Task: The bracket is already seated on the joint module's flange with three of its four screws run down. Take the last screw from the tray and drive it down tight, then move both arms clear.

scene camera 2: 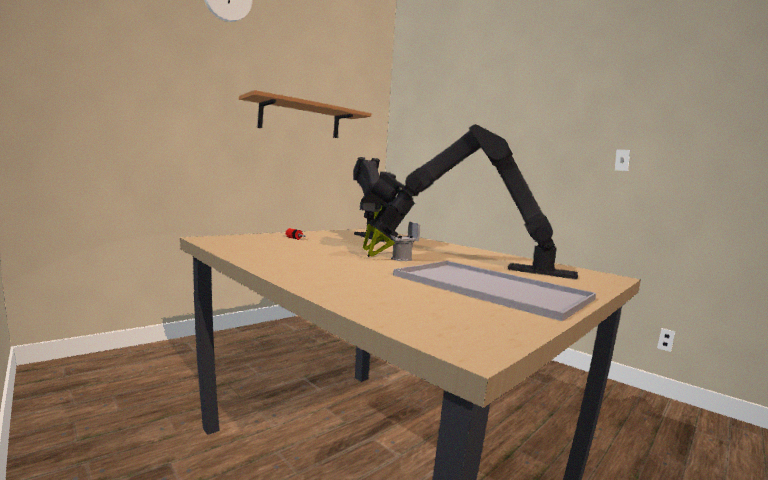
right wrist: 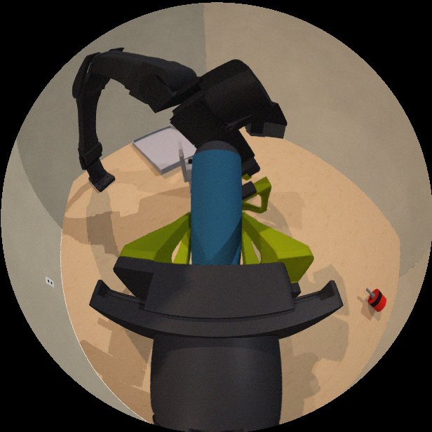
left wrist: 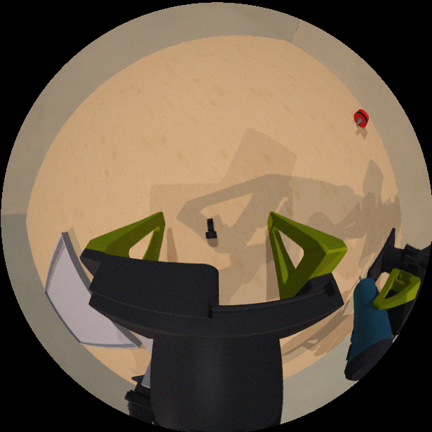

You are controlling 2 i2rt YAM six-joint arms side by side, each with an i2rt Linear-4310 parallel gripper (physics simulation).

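Frame: origin at the left arm's base, x ahead, y left, z up, level; metres.
Where they show: left gripper, between the fingertips: (scene camera 2: 367, 252); left arm's base, origin of its link: (scene camera 2: 542, 272).
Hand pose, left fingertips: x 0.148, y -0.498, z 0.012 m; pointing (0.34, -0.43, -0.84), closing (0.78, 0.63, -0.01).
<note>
Things, the pixels of their top centre, and the offset from my left fingertips.
- tray, centre of its top: (scene camera 2: 492, 281) dz +0.004, dx +0.135, dy +0.404 m
- joint module, centre of its top: (scene camera 2: 403, 237) dz +0.052, dx -0.037, dy +0.098 m
- red cylinder with a grey shaft, centre of its top: (scene camera 2: 297, 229) dz +0.022, dx -0.105, dy -0.351 m
A black screw (left wrist: 211, 230) lies on its side on the wooden table, between and below the spread fingers of my left gripper (left wrist: 215, 217) (scene camera 2: 372, 252) (right wrist: 253, 206), which is open. The screw lies outside the tray (scene camera 2: 481, 295) (left wrist: 110, 345) (right wrist: 148, 159). My right gripper (right wrist: 215, 217) (left wrist: 364, 325) is shut on the blue driver (right wrist: 216, 200) (left wrist: 369, 312); the left arm hides it in scene camera 2. The grey bracket (scene camera 2: 414, 230) (right wrist: 183, 162) is on the joint module (scene camera 2: 402, 250), just beside my left gripper. Its screw holes cannot be made out.
A red cylinder with a grey shaft (scene camera 2: 293, 233) (left wrist: 361, 118) (right wrist: 377, 300) lies near the table's far edge in scene camera 2. The left arm's base (scene camera 2: 544, 264) stands behind the tray. The left arm reaches over the table beside the bracket, near the driver.
</note>
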